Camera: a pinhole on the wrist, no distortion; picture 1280 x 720 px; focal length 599.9 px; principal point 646.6 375.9 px. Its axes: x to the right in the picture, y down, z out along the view. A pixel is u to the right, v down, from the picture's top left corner.
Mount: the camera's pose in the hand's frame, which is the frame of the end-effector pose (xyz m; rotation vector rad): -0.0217 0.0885 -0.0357 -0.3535 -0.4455 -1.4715
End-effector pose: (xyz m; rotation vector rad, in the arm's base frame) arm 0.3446 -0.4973 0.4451 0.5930 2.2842 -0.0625
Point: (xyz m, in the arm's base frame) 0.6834 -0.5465 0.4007
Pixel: 934 41
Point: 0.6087 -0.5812 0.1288
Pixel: 1173 480
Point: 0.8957 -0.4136 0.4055
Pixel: 649 110
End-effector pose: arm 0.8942 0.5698 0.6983 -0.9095 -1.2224 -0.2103
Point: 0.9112 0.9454 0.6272
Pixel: 594 575
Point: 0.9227 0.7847 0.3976
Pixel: 358 36
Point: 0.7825 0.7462 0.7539
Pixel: outside the picture
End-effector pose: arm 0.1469 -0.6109 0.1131 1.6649 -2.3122 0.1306
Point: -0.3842 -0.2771 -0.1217
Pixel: 277 199
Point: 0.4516 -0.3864 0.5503
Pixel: behind the camera
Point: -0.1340 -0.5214 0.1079
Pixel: 109 519
